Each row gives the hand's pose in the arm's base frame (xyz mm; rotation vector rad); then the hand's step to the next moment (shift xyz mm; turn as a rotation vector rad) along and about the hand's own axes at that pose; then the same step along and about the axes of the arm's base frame.
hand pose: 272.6 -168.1 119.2 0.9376 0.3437 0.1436
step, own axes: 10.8 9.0 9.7 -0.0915 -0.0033 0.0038
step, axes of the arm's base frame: 13.8 0.8 10.1 -0.0844 -0.0294 0.0201
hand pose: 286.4 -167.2 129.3 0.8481 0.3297 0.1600
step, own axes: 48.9 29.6 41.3 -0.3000 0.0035 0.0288
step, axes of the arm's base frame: 60.0 3.2 37.0 -0.2713 -0.0986 0.0868
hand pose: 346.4 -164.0 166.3 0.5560 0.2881 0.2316
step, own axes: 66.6 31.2 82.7 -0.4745 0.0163 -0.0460
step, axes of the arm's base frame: 85.1 5.2 70.5 -0.4607 -0.1028 0.0690
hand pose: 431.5 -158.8 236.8 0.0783 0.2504 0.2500
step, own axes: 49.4 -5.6 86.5 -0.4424 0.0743 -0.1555
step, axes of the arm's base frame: 69.7 3.2 71.3 -0.4721 -0.0336 -0.0381
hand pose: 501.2 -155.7 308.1 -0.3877 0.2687 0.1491
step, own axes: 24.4 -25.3 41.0 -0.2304 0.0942 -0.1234
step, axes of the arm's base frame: 37.6 -4.9 38.5 -0.2664 0.0167 -0.0772
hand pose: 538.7 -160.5 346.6 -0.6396 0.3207 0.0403
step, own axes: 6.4 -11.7 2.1 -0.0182 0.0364 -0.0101
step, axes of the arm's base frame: 8.3 -8.5 6.4 -0.0251 0.0244 -0.0232
